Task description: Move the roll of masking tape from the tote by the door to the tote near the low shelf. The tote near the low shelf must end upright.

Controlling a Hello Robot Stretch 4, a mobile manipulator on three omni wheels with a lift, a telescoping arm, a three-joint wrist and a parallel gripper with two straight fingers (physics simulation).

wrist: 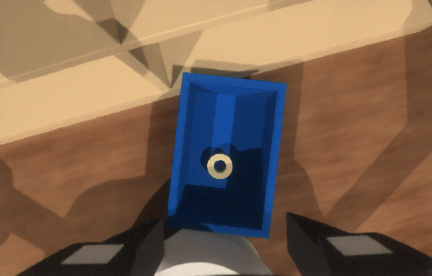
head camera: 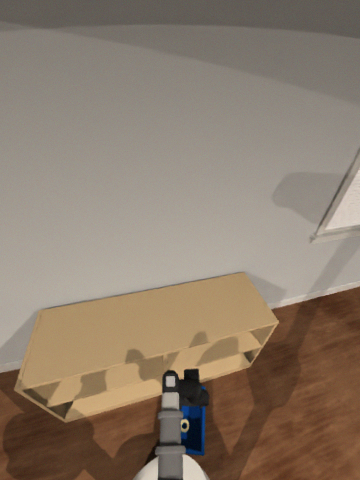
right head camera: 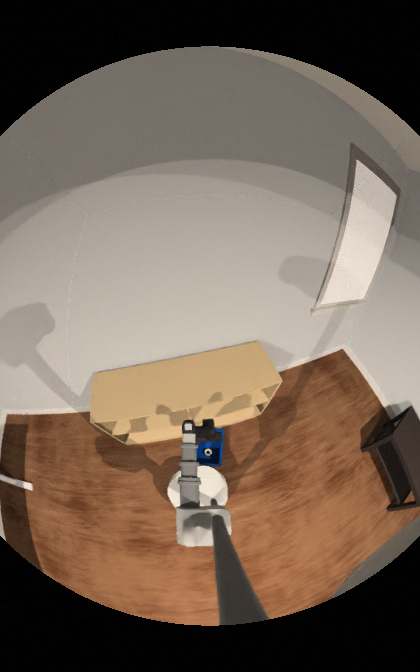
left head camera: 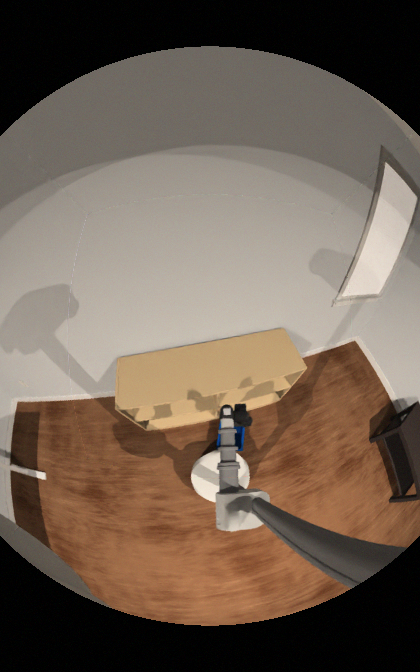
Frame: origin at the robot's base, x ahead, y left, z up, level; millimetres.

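Where they show: gripper, fingertip midpoint: (wrist: 224, 233).
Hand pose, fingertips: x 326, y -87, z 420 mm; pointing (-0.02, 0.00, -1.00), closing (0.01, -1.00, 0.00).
After its pixels a point has its place.
The blue tote (head camera: 203, 430) {x 284, y -176, z 92 mm} (left head camera: 243, 439) (right head camera: 222, 446) (wrist: 276, 160) {x 340, y -189, z 92 mm} stands upright on the floor in front of the low shelf (head camera: 150, 320) {x 646, y 104, z 582 mm} (left head camera: 200, 370) (right head camera: 175, 385) (wrist: 340, 40) {x 579, y -338, z 51 mm}. The cream roll of masking tape (head camera: 188, 425) {x 320, y -103, z 4 mm} (right head camera: 208, 449) (wrist: 211, 167) {x 319, y -60, z 4 mm} lies inside it, hole facing up, a little below the middle in the wrist view. The arm hides the roll in the left head view. My gripper (wrist: 224, 233) {x 326, y -87, z 420 mm} is open and empty, well above the tote, fingers on either side of its near end in the wrist view. The tote by the door does not show.
My round white base (left head camera: 204, 475) (right head camera: 175, 490) (wrist: 210, 260) {x 191, y -62, z 178 mm} is close to the tote's near end. Dark furniture (left head camera: 407, 450) (right head camera: 400, 460) stands at the right. A white bar (left head camera: 27, 471) (right head camera: 17, 483) sticks out at the left. A wall rises behind the shelf.
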